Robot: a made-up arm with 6 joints.
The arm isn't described. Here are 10 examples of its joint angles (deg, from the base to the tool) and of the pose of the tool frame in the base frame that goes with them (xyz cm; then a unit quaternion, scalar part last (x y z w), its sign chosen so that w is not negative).
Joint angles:
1: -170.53 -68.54 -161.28 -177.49 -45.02 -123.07
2: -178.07 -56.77 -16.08 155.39 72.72 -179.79
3: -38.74 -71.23 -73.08 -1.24 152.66 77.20
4: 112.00 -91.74 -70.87 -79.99 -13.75 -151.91
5: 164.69 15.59 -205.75 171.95 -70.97 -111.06
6: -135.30 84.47 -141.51 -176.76 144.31 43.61
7: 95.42 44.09 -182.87 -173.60 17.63 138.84
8: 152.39 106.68 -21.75 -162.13 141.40 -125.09
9: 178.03 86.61 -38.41 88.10 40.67 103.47
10: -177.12 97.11 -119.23 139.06 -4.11 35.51
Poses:
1: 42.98 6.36 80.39 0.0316 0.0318 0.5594 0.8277
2: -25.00 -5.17 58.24 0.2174 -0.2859 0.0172 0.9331
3: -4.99 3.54 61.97 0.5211 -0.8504 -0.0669 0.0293
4: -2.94 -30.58 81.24 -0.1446 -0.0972 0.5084 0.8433
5: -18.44 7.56 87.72 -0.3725 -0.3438 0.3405 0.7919
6: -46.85 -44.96 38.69 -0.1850 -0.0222 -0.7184 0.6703
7: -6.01 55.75 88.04 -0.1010 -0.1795 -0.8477 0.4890
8: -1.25 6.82 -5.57 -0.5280 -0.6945 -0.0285 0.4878
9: 0.49 -0.83 -6.41 0.8286 -0.2412 0.4185 0.2830
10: -43.93 5.86 -16.08 -0.9837 -0.0669 0.1646 0.0267
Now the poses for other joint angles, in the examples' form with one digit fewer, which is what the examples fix.
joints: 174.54 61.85 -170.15 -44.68 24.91 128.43
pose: -71.8 3.9 68.0 -0.576 -0.409 0.374 0.600
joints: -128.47 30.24 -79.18 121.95 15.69 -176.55
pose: -40.4 -41.4 29.6 0.726 -0.485 0.093 0.479
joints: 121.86 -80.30 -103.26 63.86 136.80 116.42
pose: 1.8 -33.7 72.3 -0.755 -0.534 0.321 0.207
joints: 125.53 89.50 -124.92 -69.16 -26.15 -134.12
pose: -49.0 42.1 5.6 -0.887 0.181 0.417 0.077
